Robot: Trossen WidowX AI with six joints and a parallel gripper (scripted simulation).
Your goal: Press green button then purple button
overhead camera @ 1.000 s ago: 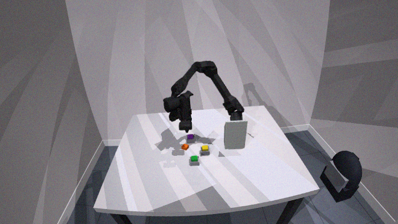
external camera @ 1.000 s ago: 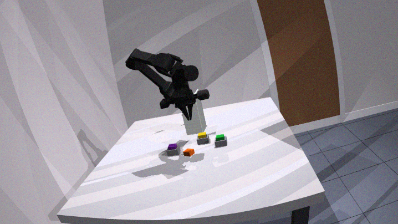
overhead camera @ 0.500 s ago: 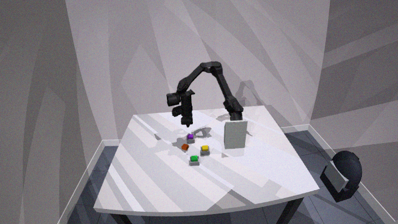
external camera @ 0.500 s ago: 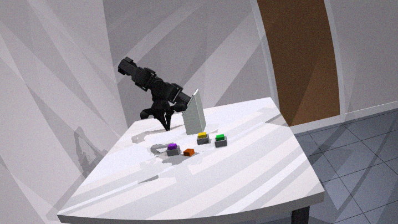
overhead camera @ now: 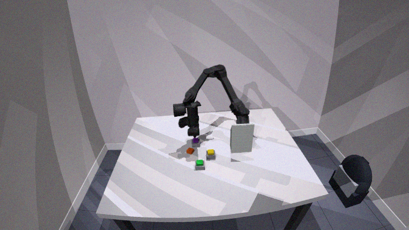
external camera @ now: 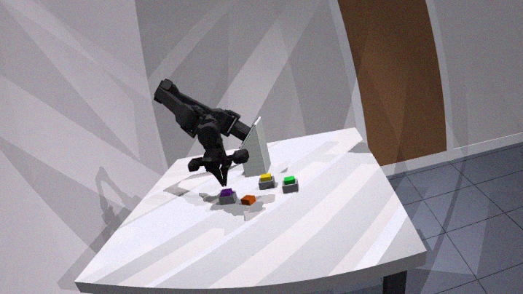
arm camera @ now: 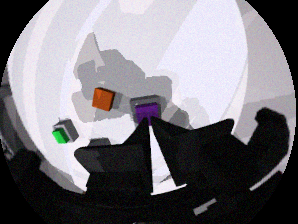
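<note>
Right now my gripper tip is 2 cm above the purple button. Also, from my gripper tip: orange block 2 cm ahead, 7 cm to the left, 4 cm below; then yellow button 9 cm behind, 11 cm to the left, 2 cm below; then green button 4 cm behind, 20 cm to the left, 2 cm below.
</note>
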